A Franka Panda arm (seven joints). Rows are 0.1 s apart.
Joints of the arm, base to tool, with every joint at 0 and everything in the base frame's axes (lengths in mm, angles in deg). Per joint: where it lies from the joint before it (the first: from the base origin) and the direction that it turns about. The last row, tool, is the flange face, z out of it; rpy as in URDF.
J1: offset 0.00 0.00 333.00 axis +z
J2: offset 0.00 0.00 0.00 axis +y
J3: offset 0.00 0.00 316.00 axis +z
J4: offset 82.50 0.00 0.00 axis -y
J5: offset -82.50 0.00 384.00 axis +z
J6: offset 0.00 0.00 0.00 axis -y
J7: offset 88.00 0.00 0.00 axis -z
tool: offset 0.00 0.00 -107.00 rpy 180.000 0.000 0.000
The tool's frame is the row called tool.
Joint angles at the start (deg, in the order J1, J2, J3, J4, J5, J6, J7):
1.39, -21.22, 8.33, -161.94, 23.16, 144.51, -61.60
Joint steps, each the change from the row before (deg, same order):
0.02, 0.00, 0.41, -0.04, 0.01, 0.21, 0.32
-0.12, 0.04, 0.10, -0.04, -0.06, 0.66, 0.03
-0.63, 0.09, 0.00, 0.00, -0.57, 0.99, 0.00
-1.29, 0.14, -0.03, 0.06, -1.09, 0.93, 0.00
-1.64, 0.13, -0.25, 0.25, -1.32, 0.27, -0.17
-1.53, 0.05, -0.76, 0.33, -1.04, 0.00, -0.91
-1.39, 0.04, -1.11, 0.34, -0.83, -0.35, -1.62
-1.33, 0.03, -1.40, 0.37, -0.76, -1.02, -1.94
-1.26, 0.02, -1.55, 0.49, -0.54, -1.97, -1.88
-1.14, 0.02, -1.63, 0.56, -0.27, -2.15, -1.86
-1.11, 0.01, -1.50, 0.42, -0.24, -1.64, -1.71
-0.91, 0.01, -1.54, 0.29, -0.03, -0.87, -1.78
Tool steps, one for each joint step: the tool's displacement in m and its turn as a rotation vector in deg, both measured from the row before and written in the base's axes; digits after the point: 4 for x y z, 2 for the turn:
-0.0003, 0.0023, -0.0001, -0.16, -0.11, 0.04
0.0009, -0.0006, 0.0005, -0.18, -0.56, -0.14
0.0022, -0.0044, 0.0011, -0.51, -0.90, -0.38
0.0030, -0.0086, 0.0011, -0.81, -0.87, -0.64
0.0031, -0.0115, 0.0015, -0.77, -0.45, -0.71
0.0029, -0.0138, 0.0023, -0.47, -0.43, -0.52
0.0019, -0.0150, 0.0019, -0.26, -0.20, -0.13
0.0003, -0.0161, 0.0010, -0.01, 0.35, 0.03
-0.0013, -0.0160, 0.0003, 0.49, 1.10, -0.11
-0.0019, -0.0156, 0.0006, 0.82, 1.14, -0.25
-0.0025, -0.0149, 0.0004, 0.73, 0.77, -0.35
-0.0025, -0.0144, 0.0007, 0.65, 0.11, -0.42

